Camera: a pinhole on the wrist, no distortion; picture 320 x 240 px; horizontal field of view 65.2 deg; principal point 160.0 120.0 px. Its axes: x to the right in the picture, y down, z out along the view. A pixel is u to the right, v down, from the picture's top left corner.
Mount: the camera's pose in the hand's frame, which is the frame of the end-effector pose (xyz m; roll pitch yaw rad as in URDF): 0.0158 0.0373 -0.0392 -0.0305 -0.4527 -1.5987
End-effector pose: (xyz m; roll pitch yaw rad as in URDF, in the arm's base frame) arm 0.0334 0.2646 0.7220 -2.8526 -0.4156 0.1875
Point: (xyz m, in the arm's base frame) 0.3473 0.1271 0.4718
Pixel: 104 198
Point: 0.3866 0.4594 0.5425
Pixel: outside the picture
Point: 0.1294 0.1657 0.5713
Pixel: 117 99
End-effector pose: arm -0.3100 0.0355 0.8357 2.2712 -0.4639 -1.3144
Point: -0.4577 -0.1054 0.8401
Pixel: 214 202
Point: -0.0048 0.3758 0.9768
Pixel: behind the camera
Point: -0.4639 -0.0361 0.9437
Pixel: 49 198
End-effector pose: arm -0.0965 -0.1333 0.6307 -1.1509 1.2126 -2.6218
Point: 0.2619 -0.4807 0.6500
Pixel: 133 67
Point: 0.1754 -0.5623 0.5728
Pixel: 172 124
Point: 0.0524 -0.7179 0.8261
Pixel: 285 52
